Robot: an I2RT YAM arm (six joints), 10 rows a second.
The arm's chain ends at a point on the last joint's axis. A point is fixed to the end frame.
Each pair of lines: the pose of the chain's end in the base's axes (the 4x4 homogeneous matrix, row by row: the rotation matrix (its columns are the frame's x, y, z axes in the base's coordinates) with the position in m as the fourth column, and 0 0 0 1 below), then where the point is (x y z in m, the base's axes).
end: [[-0.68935, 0.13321, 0.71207, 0.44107], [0.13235, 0.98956, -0.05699, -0.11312], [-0.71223, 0.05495, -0.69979, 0.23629], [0, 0, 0, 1]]
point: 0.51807 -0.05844 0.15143
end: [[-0.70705, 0.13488, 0.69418, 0.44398], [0.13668, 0.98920, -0.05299, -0.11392], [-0.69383, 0.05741, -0.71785, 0.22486], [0, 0, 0, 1]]
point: 0.51883 -0.05876 0.13840
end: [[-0.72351, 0.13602, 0.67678, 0.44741], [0.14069, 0.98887, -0.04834, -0.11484], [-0.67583, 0.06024, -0.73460, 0.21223], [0, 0, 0, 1]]
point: 0.52016 -0.05912 0.12435
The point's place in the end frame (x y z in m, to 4 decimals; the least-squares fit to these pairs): 0.0146 0.0597 0.1111
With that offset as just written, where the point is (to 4 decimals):
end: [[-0.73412, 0.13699, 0.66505, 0.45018], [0.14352, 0.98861, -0.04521, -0.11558], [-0.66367, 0.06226, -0.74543, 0.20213], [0, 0, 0, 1]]
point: 0.5215 -0.0595 0.1133
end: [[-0.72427, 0.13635, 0.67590, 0.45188], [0.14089, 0.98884, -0.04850, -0.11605], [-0.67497, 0.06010, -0.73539, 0.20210], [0, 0, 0, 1]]
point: 0.5245 -0.0603 0.1141
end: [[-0.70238, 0.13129, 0.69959, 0.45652], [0.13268, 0.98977, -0.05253, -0.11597], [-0.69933, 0.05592, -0.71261, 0.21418], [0, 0, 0, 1]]
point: 0.5318 -0.0608 0.1281
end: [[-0.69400, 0.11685, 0.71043, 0.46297], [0.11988, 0.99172, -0.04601, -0.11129], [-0.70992, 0.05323, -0.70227, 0.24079], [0, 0, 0, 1]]
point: 0.5387 -0.0554 0.1556
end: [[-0.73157, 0.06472, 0.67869, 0.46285], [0.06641, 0.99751, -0.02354, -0.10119], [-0.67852, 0.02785, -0.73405, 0.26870], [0, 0, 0, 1]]
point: 0.5314 -0.0433 0.1789
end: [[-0.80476, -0.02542, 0.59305, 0.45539], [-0.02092, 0.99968, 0.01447, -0.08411], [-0.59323, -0.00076, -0.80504, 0.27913], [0, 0, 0, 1]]
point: 0.5080 -0.0231 0.1810
